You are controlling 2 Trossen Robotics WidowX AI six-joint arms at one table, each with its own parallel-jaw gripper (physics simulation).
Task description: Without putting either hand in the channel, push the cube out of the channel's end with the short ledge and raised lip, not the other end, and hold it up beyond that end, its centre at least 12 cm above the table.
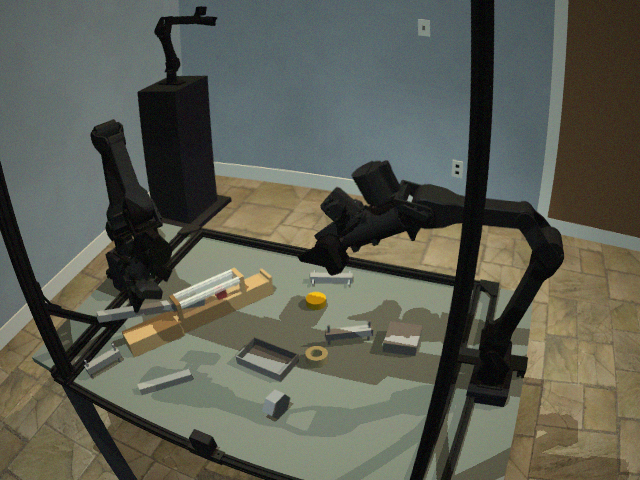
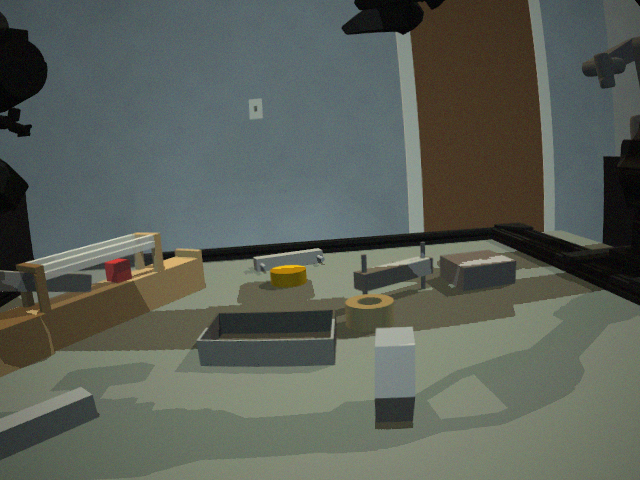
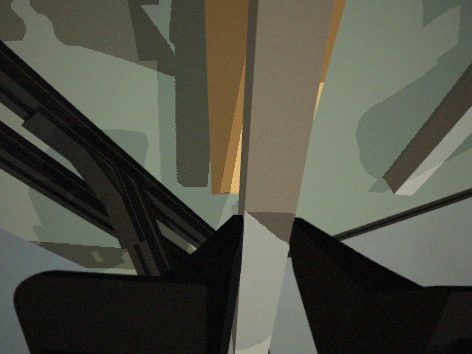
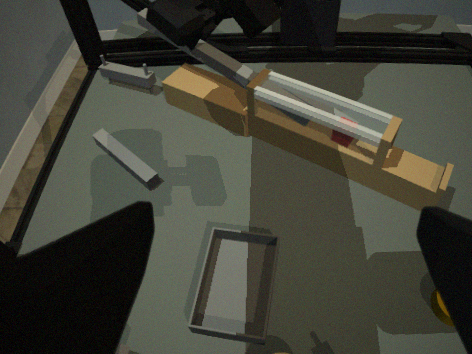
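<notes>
The red cube (image 1: 221, 293) (image 2: 117, 270) (image 4: 344, 132) sits inside the wooden channel (image 1: 227, 308) (image 2: 93, 321) (image 4: 310, 150) under its clear rails, nearer the end with the short ledge and raised lip (image 1: 265, 274) (image 2: 188, 253) (image 4: 446, 176). My left gripper (image 1: 144, 299) (image 3: 265, 226) is outside the opposite end, shut on a long grey bar (image 1: 129, 312) (image 2: 72, 282) (image 3: 280, 100) (image 4: 220, 59). The bar's front part reaches into the channel; a small gap shows between its tip and the cube. My right gripper (image 1: 323, 260) (image 2: 382, 20) (image 4: 288, 219) is open and empty, high above the table.
A grey tray (image 1: 262, 373) (image 2: 266, 353) (image 4: 230, 331), yellow disc (image 1: 315, 300) (image 2: 288, 276), tan ring (image 1: 308, 356) (image 2: 369, 318), pinned bars (image 1: 331, 278) (image 1: 348, 331) (image 1: 102, 361), box (image 1: 401, 338) (image 2: 485, 273), grey block (image 1: 275, 403) (image 2: 394, 364) and short bar (image 1: 165, 381) (image 4: 125, 157) lie around the table.
</notes>
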